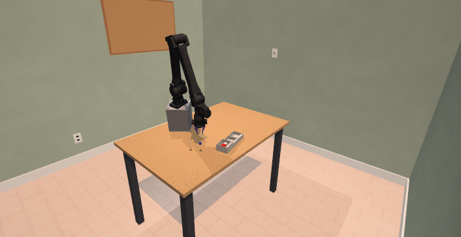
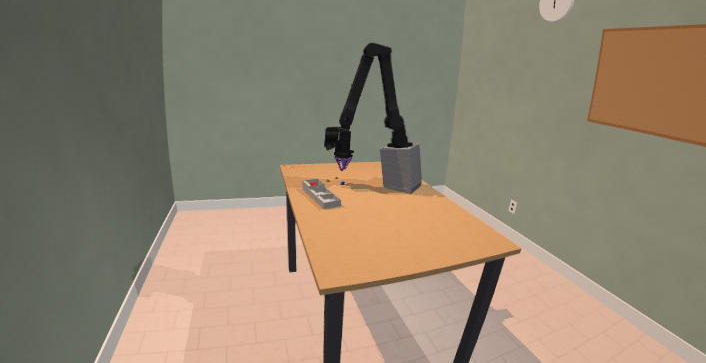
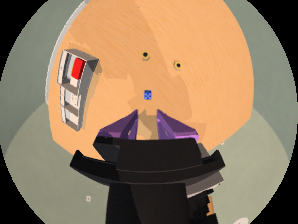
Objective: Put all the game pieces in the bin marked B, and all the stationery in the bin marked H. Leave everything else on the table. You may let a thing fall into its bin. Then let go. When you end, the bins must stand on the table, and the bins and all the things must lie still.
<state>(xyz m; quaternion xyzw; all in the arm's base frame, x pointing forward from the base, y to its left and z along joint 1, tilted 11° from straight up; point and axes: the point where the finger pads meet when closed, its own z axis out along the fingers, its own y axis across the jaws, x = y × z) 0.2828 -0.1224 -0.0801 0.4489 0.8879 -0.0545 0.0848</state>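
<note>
The blue piece is 8 cm below my hand. The rest, counted from my hand: red piece: 17 cm ahead, 4 cm to the left, 6 cm below; white domino: 17 cm ahead, 12 cm to the left, 7 cm below; orange block: 17 cm ahead, 3 cm to the left, 8 cm below.
</note>
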